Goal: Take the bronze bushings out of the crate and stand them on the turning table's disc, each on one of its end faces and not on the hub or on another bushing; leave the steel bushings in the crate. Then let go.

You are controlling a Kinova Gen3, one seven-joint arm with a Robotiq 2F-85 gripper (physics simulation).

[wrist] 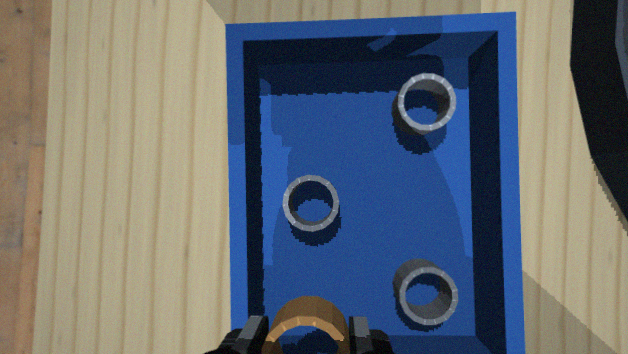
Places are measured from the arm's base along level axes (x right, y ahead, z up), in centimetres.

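Where they show: gripper, fingertip midpoint: (308, 341).
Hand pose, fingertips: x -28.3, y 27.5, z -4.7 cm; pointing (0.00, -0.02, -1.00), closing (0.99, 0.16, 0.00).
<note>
After its pixels a point has its place.
My gripper (308, 331) @(x -28.3, y 27.5, z -4.6 cm) is at the bottom edge of the wrist view, shut on a bronze bushing (310, 306) @(x -28.5, y 29.0, z -3.9 cm). The bushing is between the two fingers with its open end facing the camera, raised above the floor of the blue crate (510, 150) @(x -19.7, y 36.7, z -9.7 cm); its lower part is cut off by the view's edge. Three grey steel bushings stand in the crate: one at the upper right (451, 102) @(x -22.5, y 39.1, z -11.6 cm), one left of the middle (286, 204) @(x -30.7, y 32.1, z -11.6 cm) and one at the lower right (453, 295) @(x -20.8, y 28.5, z -11.6 cm). Part of the turning table (592, 90) @(x -14.4, y 41.2, z -13.2 cm) shows at the right edge; its hub does not show.
The crate's walls stand around the steel bushings, and its near end is partly cut off. A light wooden table top (135, 175) @(x -41.1, y 32.3, z -14.7 cm) lies on both sides of the crate. A brown floor (22, 125) shows at the far left, past the table's edge.
</note>
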